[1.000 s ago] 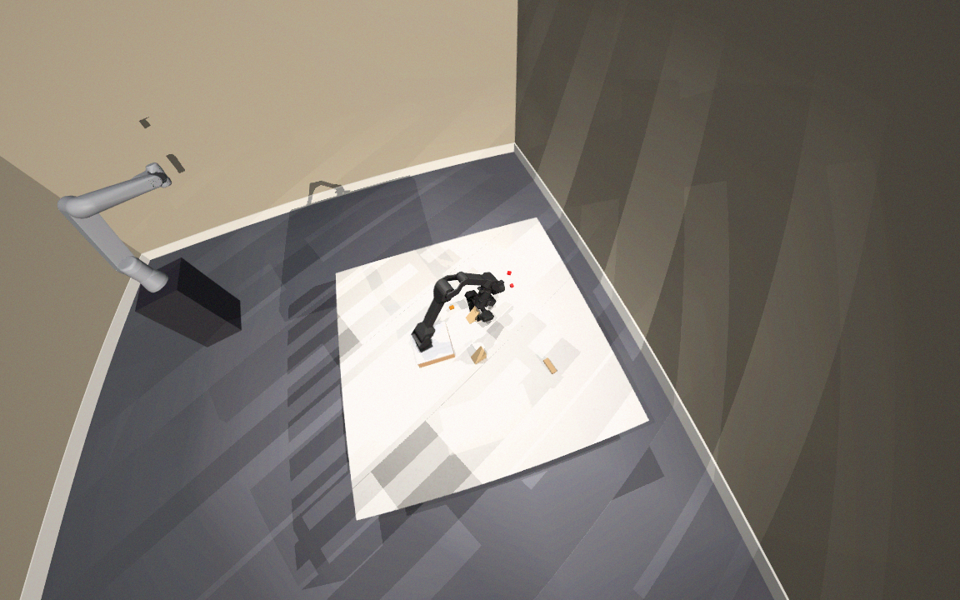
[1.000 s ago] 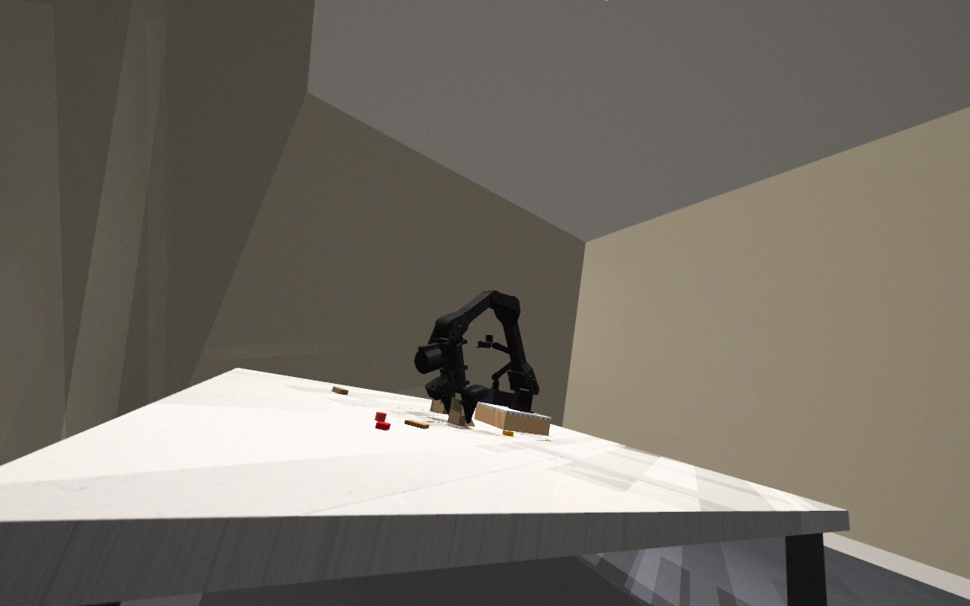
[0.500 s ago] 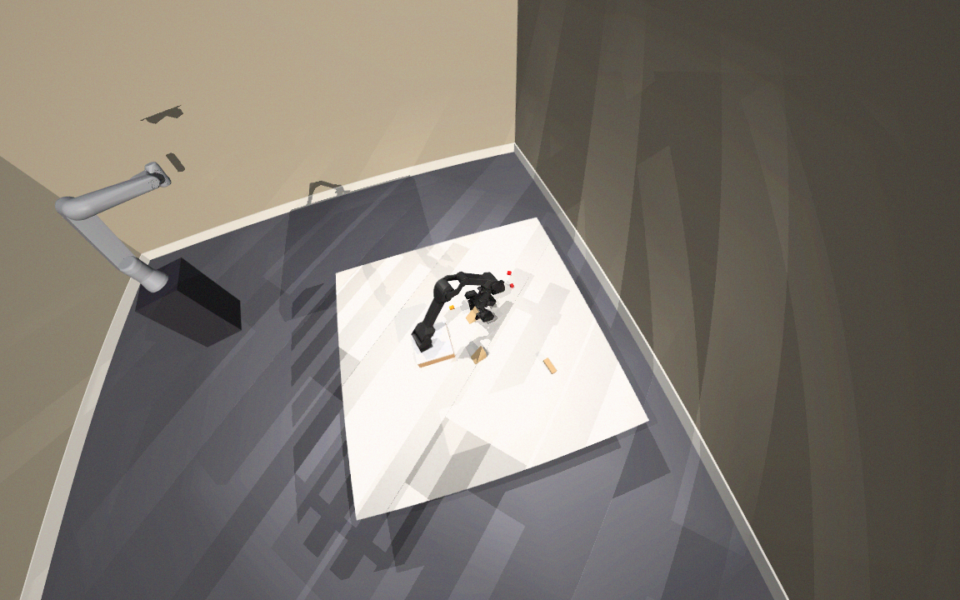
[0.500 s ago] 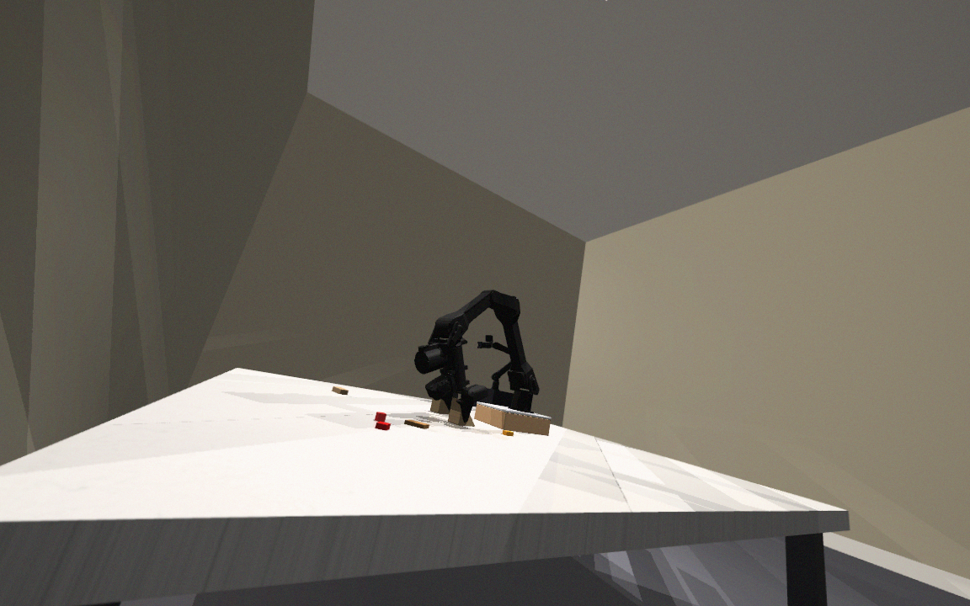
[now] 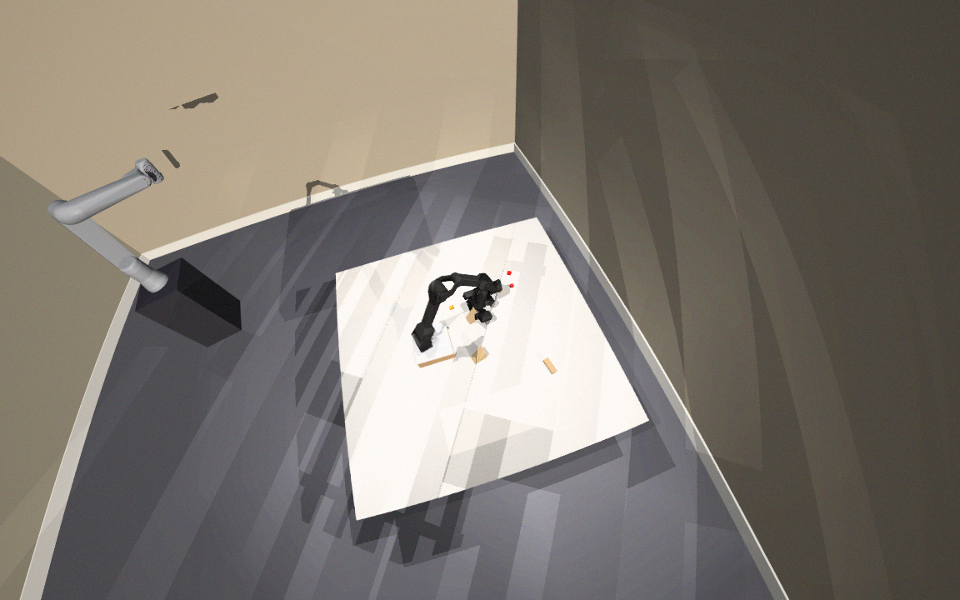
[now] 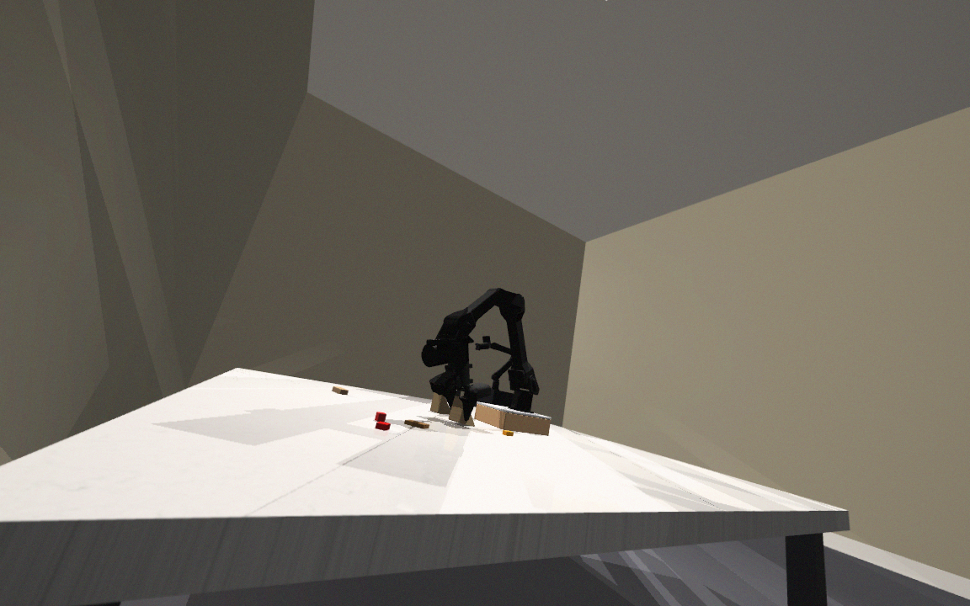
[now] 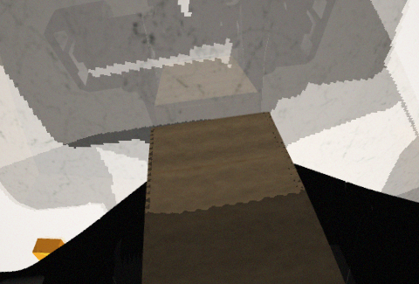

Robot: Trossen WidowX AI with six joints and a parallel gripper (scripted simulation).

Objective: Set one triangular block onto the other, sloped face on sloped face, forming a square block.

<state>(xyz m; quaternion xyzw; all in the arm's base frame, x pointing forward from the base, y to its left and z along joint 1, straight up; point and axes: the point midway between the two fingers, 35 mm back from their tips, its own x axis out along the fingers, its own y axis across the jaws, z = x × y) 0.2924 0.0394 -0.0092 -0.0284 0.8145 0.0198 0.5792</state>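
Right now my gripper tip is 110 mm to the right of the orange bit, 80 mm past it and 10 mm above it.
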